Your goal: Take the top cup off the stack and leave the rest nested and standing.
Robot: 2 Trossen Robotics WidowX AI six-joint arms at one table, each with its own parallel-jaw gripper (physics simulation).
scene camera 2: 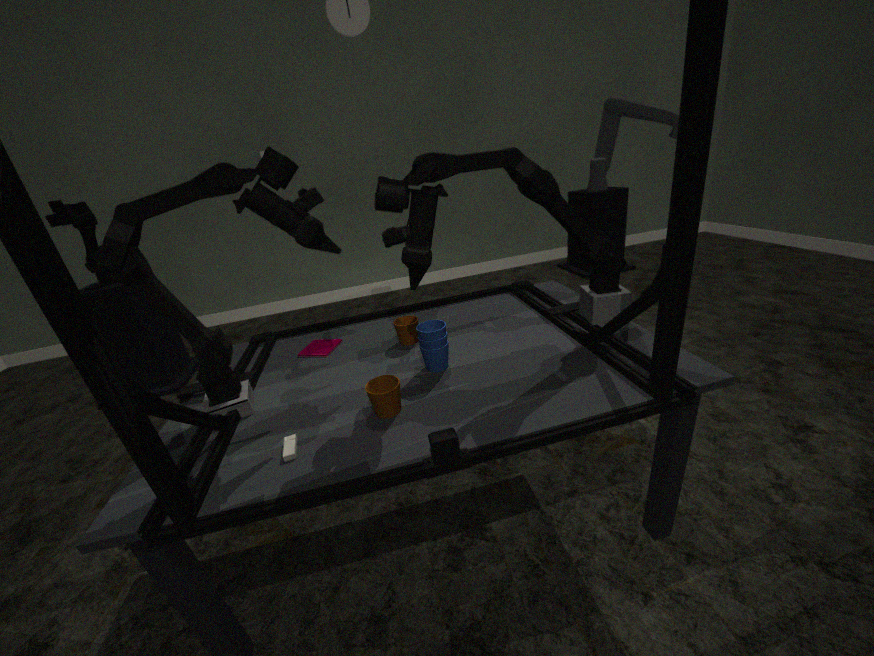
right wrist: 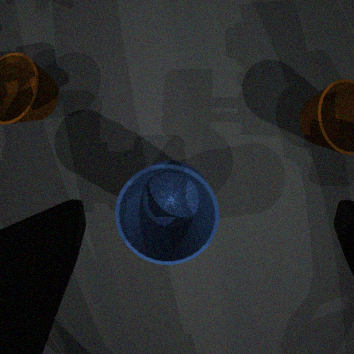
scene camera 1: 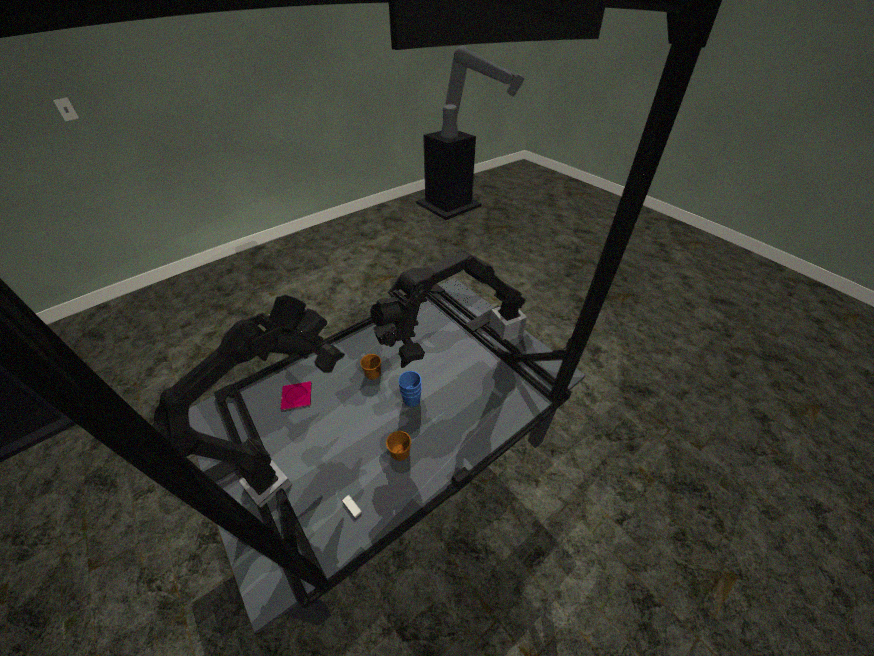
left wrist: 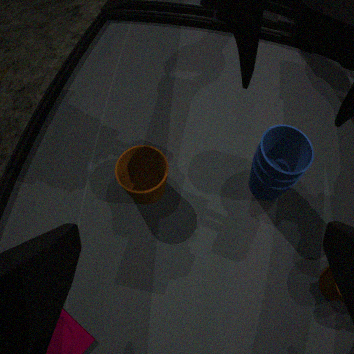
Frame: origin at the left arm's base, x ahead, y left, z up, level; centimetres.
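Seen in the pictures: left gripper, fingertip midpoint: [scene camera 2: 336, 249] [scene camera 1: 332, 347] [left wrist: 205, 237]; right gripper, fingertip midpoint: [scene camera 2: 413, 283] [right wrist: 215, 214] [scene camera 1: 396, 356] [left wrist: 291, 104]; left arm's base, origin of the base link: [scene camera 2: 225, 395] [scene camera 1: 263, 479]; right arm's base, origin of the base link: [scene camera 2: 604, 288] [scene camera 1: 509, 313].
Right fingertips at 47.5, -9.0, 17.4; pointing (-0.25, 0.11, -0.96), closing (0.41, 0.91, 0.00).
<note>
Offsets run from my right fingertips to a thing's top centre, as dx, dy, dz. "spot": to the spot under its first point. Level surfaces: height alone.
A stack of nested blue cups {+1.6, -3.5, -10.3} [scene camera 1: 410, 389] [scene camera 2: 434, 347] [left wrist: 270, 172] [right wrist: 167, 240] stands upright on the table {dz -21.6} [scene camera 1: 487, 395] [scene camera 2: 508, 374]; several rims show one above another. My right gripper [scene camera 1: 411, 353] [scene camera 2: 415, 285] [left wrist: 291, 104] [right wrist: 215, 214] is open and empty, pointing down above the stack. In the right wrist view the top cup's round mouth lies between the fingers, nearer the picture's left finger, touching neither. My left gripper [scene camera 1: 330, 358] [scene camera 2: 338, 249] [left wrist: 205, 237] is open and empty, raised above the table to the left of the stack.
One orange cup {+1.1, +15.1, -15.0} [scene camera 1: 371, 366] [scene camera 2: 405, 330] [left wrist: 144, 172] [right wrist: 335, 117] stands behind the stack. Another orange cup {-14.8, -13.6, -15.0} [scene camera 1: 398, 445] [scene camera 2: 384, 396] [left wrist: 329, 285] [right wrist: 30, 90] stands in front. A magenta square {spot: -23.6, +28.2, -20.8} [scene camera 1: 296, 396] [scene camera 2: 319, 348] [left wrist: 70, 335] lies at the back left, a white block {-35.3, -14.3, -20.4} [scene camera 1: 351, 506] [scene camera 2: 289, 447] at the front left.
</note>
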